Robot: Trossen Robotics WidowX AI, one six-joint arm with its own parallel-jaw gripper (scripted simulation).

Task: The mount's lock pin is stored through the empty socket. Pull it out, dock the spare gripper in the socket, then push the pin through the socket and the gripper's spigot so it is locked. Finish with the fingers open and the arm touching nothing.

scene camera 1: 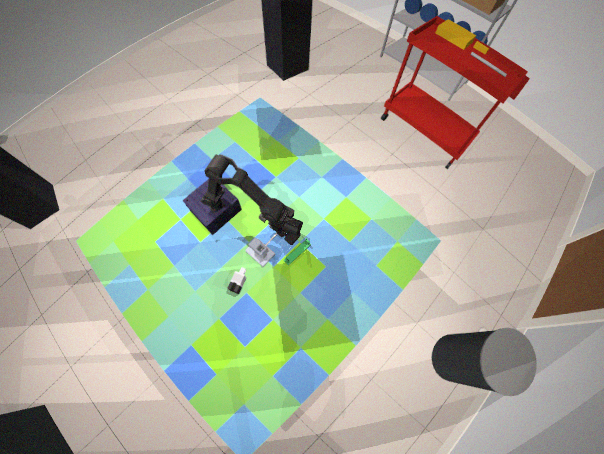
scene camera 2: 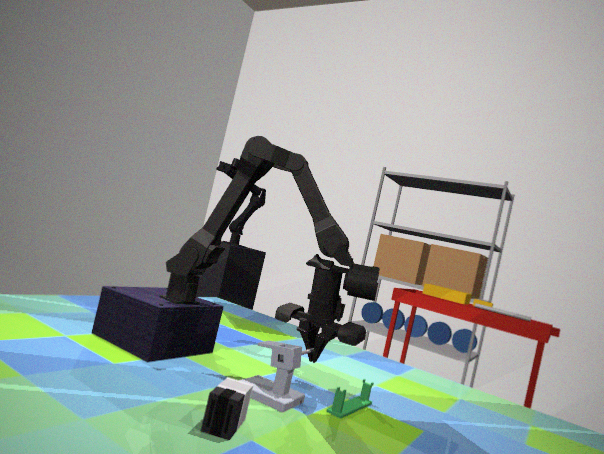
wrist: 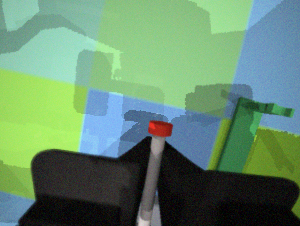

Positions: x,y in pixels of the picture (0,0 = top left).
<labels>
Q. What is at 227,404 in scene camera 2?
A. A spare gripper.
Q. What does the gripper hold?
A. A lock pin.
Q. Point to a green cradle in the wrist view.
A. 248,113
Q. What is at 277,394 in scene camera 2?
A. A grey mount.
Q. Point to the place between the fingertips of the gripper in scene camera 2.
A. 312,361
</labels>
